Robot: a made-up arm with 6 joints. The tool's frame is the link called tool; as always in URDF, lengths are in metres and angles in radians. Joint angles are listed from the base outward.
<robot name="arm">
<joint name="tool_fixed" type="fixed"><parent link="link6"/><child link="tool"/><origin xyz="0 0 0" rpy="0 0 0"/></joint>
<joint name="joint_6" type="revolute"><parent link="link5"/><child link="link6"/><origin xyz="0.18 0 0" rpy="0 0 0"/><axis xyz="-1 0 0"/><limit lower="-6.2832" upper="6.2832"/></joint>
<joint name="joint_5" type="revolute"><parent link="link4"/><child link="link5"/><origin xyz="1.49 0 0" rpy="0 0 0"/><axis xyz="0 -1 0"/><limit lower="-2.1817" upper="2.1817"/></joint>
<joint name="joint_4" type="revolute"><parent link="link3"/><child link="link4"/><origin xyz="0 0 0.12" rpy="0 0 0"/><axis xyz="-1 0 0"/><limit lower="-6.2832" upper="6.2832"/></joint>
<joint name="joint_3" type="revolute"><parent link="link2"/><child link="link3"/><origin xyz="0 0 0.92" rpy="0 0 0"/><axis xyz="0 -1 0"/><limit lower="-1.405" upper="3.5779"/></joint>
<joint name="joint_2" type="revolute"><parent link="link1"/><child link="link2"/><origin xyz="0.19 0 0" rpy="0 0 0"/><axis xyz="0 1 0"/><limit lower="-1.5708" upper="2.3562"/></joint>
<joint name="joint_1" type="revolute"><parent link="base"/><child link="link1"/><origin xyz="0 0 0.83" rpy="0 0 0"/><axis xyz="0 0 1"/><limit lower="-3.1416" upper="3.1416"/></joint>
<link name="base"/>
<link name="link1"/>
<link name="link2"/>
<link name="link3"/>
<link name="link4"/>
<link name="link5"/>
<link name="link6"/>
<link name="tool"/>
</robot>
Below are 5 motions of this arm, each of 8 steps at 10 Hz.
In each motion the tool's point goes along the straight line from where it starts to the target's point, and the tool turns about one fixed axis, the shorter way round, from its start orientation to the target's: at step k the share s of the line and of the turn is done. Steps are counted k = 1, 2, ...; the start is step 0. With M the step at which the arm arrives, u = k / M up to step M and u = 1 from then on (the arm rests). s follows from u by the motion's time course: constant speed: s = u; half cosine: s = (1 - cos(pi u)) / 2; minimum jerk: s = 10 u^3 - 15 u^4 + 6 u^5.
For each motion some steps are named. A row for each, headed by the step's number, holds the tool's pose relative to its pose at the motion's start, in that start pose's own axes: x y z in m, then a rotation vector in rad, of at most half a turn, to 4 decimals.
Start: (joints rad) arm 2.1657 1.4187 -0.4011 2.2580 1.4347 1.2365
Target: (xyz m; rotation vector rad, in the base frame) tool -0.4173 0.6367 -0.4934 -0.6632 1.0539 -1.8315
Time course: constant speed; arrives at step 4
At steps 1, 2, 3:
1: -0.0331 0.0072 0.0172 -0.0032 0.0436 -0.0228
2: -0.0661 0.0144 0.0345 -0.0065 0.0872 -0.0457
3: -0.0992 0.0216 0.0517 -0.0097 0.1307 -0.0685

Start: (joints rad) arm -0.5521 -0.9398 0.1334 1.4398 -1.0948 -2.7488
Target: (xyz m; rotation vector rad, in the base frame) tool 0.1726 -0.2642 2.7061 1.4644 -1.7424 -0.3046
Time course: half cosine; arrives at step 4
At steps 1, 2, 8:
1: 0.0002 -0.0273 -0.0111 0.0311 0.0305 -0.0097
2: 0.0008 -0.0931 -0.0377 0.1060 0.1041 -0.0331
8: 0.0015 -0.1861 -0.0755 0.2121 0.2083 -0.0661

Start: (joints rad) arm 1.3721 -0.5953 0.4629 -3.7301 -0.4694 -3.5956
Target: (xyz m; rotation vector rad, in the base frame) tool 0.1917 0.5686 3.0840 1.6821 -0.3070 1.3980
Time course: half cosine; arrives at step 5
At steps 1, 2, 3, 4, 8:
1: 0.0001 -0.0238 -0.0120 -0.0103 0.0157 -0.0241
2: 0.0004 -0.0862 -0.0436 -0.0371 0.0567 -0.0872
3: 0.0007 -0.1633 -0.0825 -0.0703 0.1073 -0.1652
4: 0.0010 -0.2257 -0.1141 -0.0972 0.1483 -0.2283
8: 0.0011 -0.2495 -0.1261 -0.1075 0.1640 -0.2524

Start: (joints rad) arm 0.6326 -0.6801 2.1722 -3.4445 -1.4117 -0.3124
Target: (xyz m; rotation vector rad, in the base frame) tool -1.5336 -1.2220 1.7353 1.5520 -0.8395 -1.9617
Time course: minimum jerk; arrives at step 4
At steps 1, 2, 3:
1: -0.0008 0.0045 0.0032 0.0448 -0.0124 0.0289
2: -0.0041 0.0217 0.0156 0.2165 -0.0599 0.1396
3: -0.0073 0.0389 0.0280 0.3882 -0.1073 0.2503

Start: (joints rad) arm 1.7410 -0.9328 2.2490 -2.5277 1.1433 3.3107
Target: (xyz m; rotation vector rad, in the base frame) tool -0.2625 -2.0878 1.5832 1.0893 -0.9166 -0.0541
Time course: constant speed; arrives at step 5
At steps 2, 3, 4, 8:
2: -0.0920 0.2856 0.0423 -0.2603 -0.0324 -0.0599
3: -0.1380 0.4285 0.0634 -0.3904 -0.0485 -0.0898
4: -0.1840 0.5713 0.0846 -0.5205 -0.0647 -0.1198
8: -0.2300 0.7141 0.1057 -0.6507 -0.0809 -0.1497

